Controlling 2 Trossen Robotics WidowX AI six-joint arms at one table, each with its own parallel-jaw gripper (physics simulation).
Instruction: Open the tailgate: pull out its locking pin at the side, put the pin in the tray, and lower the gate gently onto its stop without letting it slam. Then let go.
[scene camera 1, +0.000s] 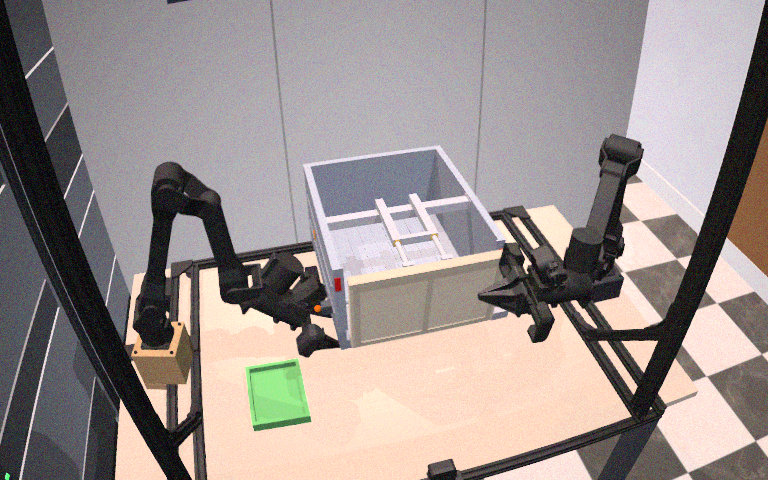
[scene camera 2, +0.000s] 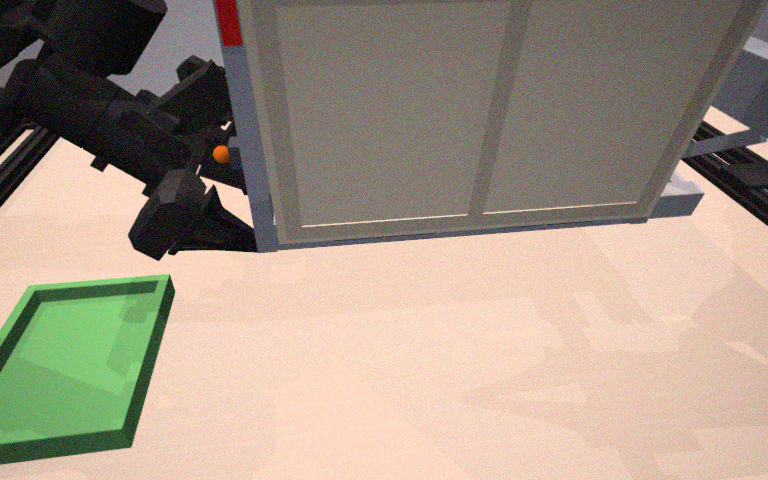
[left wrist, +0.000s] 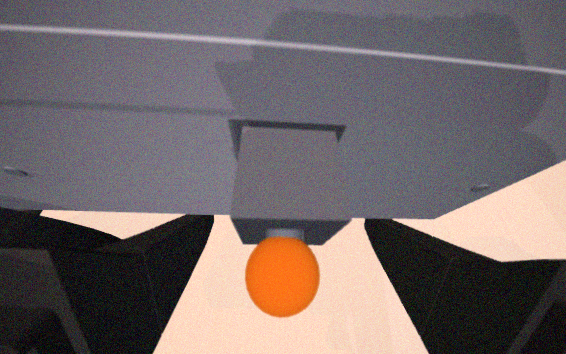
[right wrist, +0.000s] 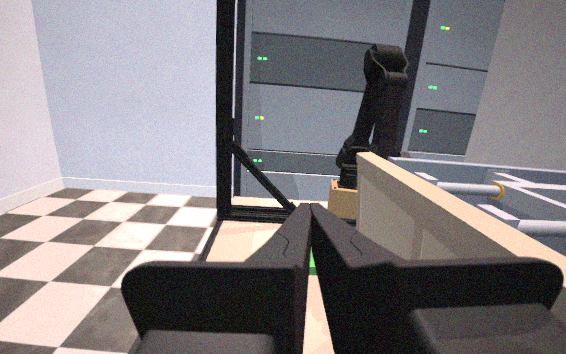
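The tailgate stands upright at the open end of the grey truck bed. The locking pin's orange knob sticks out of a grey block on the bed's left side. My left gripper is open, with one finger on each side of the block and knob, touching neither in the left wrist view. My right gripper is shut and empty, in front of the tailgate's right part. The green tray holds nothing visible.
Inside the bed are white crossbars and two rods running towards the gate. Black rails edge the work area. A wooden block carries the left arm's base. Black frame posts rise in front.
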